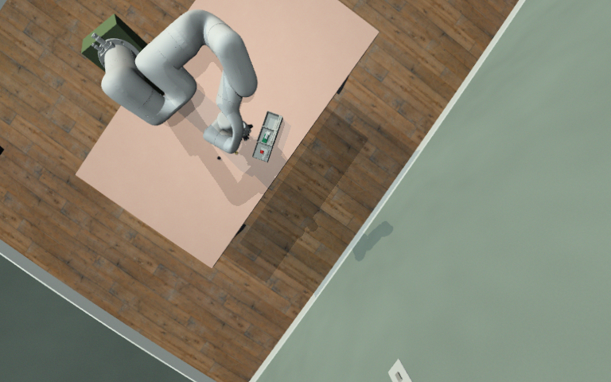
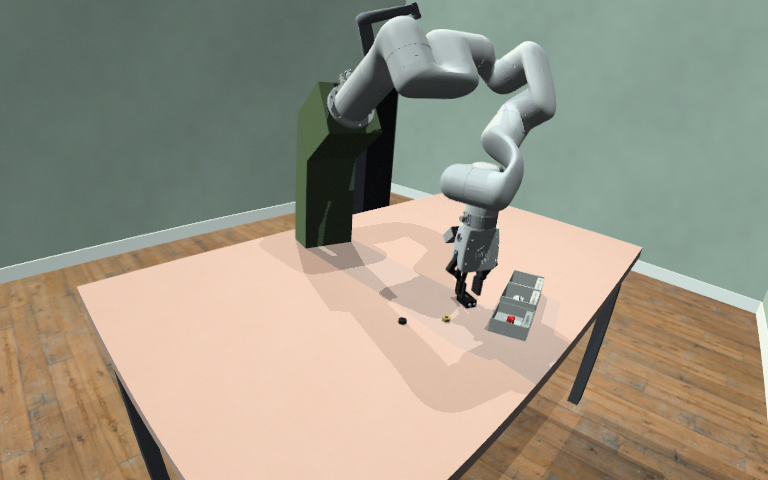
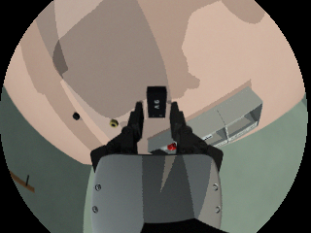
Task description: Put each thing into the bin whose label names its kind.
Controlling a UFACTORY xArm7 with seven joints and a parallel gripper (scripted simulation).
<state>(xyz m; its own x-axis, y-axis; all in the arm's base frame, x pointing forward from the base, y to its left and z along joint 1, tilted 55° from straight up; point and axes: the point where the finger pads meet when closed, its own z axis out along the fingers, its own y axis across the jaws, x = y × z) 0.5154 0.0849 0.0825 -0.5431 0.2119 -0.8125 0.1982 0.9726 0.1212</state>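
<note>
My hand is 1 cm short of the black block and 3 cm above it. The rest, counted from my hand: green thing 9 cm ahead, 8 cm to the left, 3 cm below; then yellow ring 2 cm ahead, 10 cm to the right, 4 cm below; then grey piece 9 cm ahead, 7 cm to the left, 1 cm below.
</note>
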